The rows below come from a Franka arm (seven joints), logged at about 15 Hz.
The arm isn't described. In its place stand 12 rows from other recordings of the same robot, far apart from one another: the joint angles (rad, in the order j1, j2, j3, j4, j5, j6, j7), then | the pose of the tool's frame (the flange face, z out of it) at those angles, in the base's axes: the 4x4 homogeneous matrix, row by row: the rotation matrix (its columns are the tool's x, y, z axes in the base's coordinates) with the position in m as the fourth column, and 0 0 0 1 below.
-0.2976 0.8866 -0.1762 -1.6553 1.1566 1.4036 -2.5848 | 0.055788, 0.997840, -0.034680, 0.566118; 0.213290, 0.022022, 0.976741, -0.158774; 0.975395, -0.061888, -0.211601, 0.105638; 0, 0, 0, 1
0.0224 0.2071 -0.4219 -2.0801 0.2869 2.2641 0.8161 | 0.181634, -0.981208, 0.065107, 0.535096; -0.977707, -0.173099, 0.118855, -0.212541; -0.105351, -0.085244, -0.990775, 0.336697; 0, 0, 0, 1
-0.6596 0.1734 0.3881 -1.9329 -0.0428 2.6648 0.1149 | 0.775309, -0.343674, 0.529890, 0.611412; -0.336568, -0.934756, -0.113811, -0.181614; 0.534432, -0.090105, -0.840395, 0.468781; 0, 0, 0, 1
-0.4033 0.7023 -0.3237 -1.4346 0.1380 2.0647 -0.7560 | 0.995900, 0.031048, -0.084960, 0.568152; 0.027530, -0.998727, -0.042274, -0.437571; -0.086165, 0.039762, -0.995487, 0.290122; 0, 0, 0, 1
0.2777 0.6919 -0.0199 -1.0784 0.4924 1.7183 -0.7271 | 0.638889, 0.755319, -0.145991, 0.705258; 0.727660, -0.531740, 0.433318, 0.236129; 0.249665, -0.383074, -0.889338, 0.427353; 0, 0, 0, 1
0.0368 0.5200 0.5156 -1.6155 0.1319 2.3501 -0.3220 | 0.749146, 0.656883, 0.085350, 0.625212; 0.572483, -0.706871, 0.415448, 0.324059; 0.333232, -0.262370, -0.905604, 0.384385; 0, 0, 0, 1
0.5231 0.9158 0.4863 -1.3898 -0.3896 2.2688 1.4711 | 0.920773, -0.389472, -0.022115, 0.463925; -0.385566, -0.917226, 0.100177, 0.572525; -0.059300, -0.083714, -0.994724, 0.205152; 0, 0, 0, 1
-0.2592 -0.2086 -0.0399 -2.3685 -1.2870 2.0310 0.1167 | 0.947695, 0.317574, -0.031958, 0.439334; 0.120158, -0.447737, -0.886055, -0.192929; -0.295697, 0.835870, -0.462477, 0.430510; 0, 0, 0, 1
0.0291 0.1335 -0.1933 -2.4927 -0.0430 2.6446 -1.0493 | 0.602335, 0.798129, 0.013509, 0.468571; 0.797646, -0.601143, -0.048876, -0.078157; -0.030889, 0.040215, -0.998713, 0.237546; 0, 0, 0, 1
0.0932 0.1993 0.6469 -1.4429 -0.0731 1.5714 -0.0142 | 0.732384, 0.678729, -0.054230, 0.474821; 0.680213, -0.732885, 0.013765, 0.373355; -0.030402, -0.046969, -0.998434, 0.589853; 0, 0, 0, 1
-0.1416 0.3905 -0.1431 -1.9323 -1.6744 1.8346 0.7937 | 0.999425, -0.031839, -0.011678, 0.576573; -0.013312, -0.051600, -0.998579, -0.245556; 0.031192, 0.998160, -0.051994, 0.327316; 0, 0, 0, 1
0.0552 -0.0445 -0.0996 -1.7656 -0.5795 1.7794 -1.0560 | 0.451964, 0.890125, 0.058357, 0.553947; 0.766885, -0.354306, -0.535121, -0.073079; -0.455649, 0.286608, -0.842757, 0.588358; 0, 0, 0, 1
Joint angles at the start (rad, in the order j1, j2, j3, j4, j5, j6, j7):
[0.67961, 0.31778, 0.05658, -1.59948, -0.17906, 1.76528, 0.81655]
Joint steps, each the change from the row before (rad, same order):
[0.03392, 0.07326, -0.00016, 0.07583, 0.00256, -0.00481, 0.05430]
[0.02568, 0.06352, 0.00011, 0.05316, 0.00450, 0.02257, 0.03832]
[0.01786, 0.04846, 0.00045, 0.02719, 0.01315, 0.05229, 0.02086]
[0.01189, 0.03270, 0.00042, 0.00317, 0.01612, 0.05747, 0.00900]
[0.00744, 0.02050, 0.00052, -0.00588, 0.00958, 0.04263, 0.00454]
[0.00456, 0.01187, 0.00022, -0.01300, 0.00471, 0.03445, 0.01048]
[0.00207, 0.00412, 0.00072, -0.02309, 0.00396, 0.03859, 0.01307]
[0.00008, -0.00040, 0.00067, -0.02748, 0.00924, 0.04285, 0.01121]
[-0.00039, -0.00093, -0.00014, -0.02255, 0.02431, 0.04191, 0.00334]
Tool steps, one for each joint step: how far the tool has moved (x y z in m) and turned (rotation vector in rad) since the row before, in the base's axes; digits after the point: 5 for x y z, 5 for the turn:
[0.00039, 0.02897, -0.01288, 0.00280, -0.00597, -0.02234]
[0.00043, 0.02441, -0.01625, 0.01482, -0.01014, -0.01134]
[0.00005, 0.01993, -0.01676, 0.03461, -0.01211, -0.00096]
[-0.00149, 0.01362, -0.01690, 0.03382, -0.00560, 0.00351]
[-0.00199, 0.00788, -0.01373, 0.02022, -0.00228, 0.00376]
[-0.00213, 0.00400, -0.01159, 0.01183, -0.00235, -0.00429]
[-0.00255, 0.00159, -0.01041, 0.01290, -0.00405, -0.00826]
[-0.00234, 0.00027, -0.00883, 0.01915, -0.00319, -0.01090]
[-0.00168, 0.00063, -0.00620, 0.03029, 0.00362, -0.01280]

